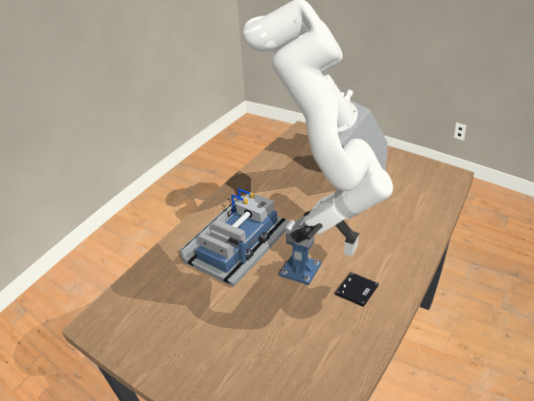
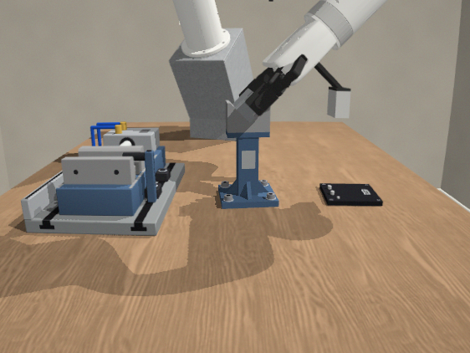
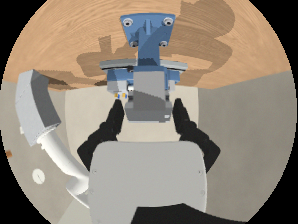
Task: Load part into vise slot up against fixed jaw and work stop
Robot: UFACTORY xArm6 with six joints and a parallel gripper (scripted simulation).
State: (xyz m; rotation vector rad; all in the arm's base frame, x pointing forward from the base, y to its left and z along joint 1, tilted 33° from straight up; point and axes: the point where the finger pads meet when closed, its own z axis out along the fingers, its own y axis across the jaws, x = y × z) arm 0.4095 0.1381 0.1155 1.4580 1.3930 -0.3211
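The part is 1 cm below my hand. Round my hand: blue work stop post 8 cm ahead, 15 cm to the right, 10 cm below; black stop rod 8 cm ahead, 18 cm to the right, 7 cm below; black infeed plate 1 cm behind, 17 cm to the left, 16 cm below.
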